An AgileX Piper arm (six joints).
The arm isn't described. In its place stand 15 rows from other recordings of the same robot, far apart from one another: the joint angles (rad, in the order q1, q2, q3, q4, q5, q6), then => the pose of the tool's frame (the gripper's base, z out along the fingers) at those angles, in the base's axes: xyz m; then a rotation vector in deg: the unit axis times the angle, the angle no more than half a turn.
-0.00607 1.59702 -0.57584 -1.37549 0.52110 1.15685 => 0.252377, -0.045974, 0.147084, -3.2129, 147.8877, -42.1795
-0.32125 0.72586 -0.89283 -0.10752 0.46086 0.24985 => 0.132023, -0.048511, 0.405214, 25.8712, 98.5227, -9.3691
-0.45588 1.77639 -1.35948 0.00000 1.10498 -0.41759 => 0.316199, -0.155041, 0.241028, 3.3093, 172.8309, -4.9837
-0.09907 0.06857 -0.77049 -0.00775 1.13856 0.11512 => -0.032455, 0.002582, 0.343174, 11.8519, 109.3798, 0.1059
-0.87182 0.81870 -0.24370 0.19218 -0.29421 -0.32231 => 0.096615, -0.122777, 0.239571, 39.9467, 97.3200, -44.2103
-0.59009 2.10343 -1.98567 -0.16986 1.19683 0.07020 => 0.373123, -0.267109, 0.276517, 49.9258, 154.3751, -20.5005
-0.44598 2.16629 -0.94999 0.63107 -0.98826 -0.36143 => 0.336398, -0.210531, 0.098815, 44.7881, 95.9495, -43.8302
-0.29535 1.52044 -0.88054 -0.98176 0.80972 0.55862 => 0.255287, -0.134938, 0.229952, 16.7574, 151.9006, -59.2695
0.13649 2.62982 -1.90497 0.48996 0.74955 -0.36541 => 0.492026, 0.097027, 0.012411, -14.0381, 164.4338, 28.5556
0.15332 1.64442 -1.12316 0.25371 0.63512 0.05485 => 0.334447, 0.065395, 0.238067, 5.1326, 151.5381, 19.3467
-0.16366 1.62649 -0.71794 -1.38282 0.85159 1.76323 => 0.258063, -0.110783, 0.181623, 57.5227, 122.1785, -52.7708
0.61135 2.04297 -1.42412 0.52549 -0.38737 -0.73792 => 0.401174, 0.260136, 0.231688, -34.5568, 94.7745, 5.6325
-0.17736 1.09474 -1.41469 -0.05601 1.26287 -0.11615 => 0.182288, -0.037606, 0.442598, 4.4759, 139.4392, -11.7435
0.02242 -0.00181 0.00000 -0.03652 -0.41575 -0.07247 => 0.044944, 0.002350, 0.249276, -4.6792, 60.9304, -3.8695
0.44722 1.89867 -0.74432 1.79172 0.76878 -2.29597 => 0.254154, 0.190364, 0.118325, -72.6935, 111.1286, 51.9918
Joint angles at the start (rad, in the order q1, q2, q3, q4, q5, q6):
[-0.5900, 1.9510, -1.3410, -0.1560, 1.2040, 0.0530]
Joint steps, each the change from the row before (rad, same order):
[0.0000, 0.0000, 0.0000, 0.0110, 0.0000, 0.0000]
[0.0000, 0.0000, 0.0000, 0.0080, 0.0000, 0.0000]
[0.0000, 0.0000, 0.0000, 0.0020, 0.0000, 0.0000]
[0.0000, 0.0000, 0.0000, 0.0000, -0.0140, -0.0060]
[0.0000, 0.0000, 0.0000, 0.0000, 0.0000, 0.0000]
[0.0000, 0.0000, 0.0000, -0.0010, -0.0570, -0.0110]
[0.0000, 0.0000, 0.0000, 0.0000, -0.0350, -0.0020]
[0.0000, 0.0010, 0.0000, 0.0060, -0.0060, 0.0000]
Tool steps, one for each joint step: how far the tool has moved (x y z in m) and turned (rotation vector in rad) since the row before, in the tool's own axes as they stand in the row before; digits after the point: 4 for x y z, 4 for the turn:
[0.0000, 0.0009, 0.0000, -0.0103, 0.0005, 0.0039]
[0.0000, 0.0007, 0.0000, -0.0075, 0.0004, 0.0029]
[0.0000, 0.0002, 0.0000, -0.0019, 0.0001, 0.0007]
[-0.0013, 0.0001, 0.0000, -0.0007, -0.0140, -0.0060]
[0.0000, 0.0000, 0.0000, 0.0000, 0.0000, 0.0000]
[-0.0052, 0.0002, -0.0001, -0.0014, -0.0570, -0.0114]
[-0.0032, 0.0001, -0.0001, -0.0012, -0.0350, -0.0020]
[-0.0006, 0.0005, 0.0004, -0.0056, -0.0048, 0.0026]

